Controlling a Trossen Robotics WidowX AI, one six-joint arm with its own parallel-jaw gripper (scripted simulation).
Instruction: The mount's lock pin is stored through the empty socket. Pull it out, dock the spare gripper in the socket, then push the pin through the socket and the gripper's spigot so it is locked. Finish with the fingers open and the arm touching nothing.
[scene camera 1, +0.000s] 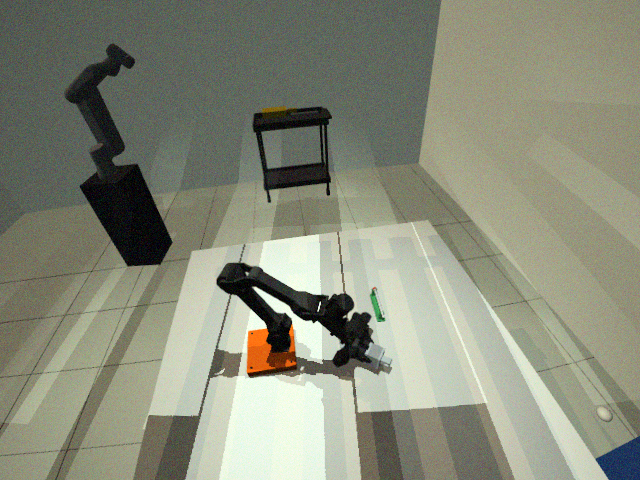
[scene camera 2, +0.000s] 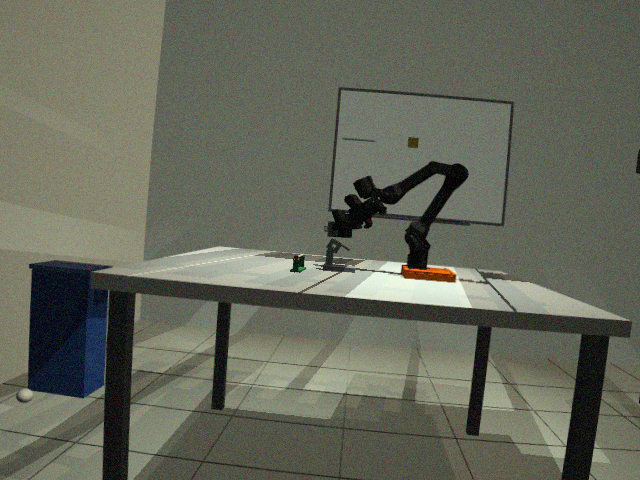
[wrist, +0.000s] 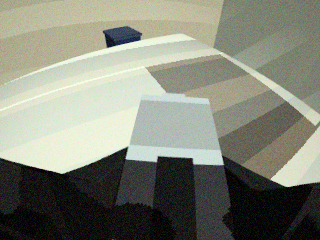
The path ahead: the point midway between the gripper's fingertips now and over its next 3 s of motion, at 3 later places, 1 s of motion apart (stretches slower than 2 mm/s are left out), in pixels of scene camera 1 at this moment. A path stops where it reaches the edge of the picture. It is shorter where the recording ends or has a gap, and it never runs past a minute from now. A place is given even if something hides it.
The gripper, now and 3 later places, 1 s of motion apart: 373, 355; 373, 349; 364, 332; 347, 312
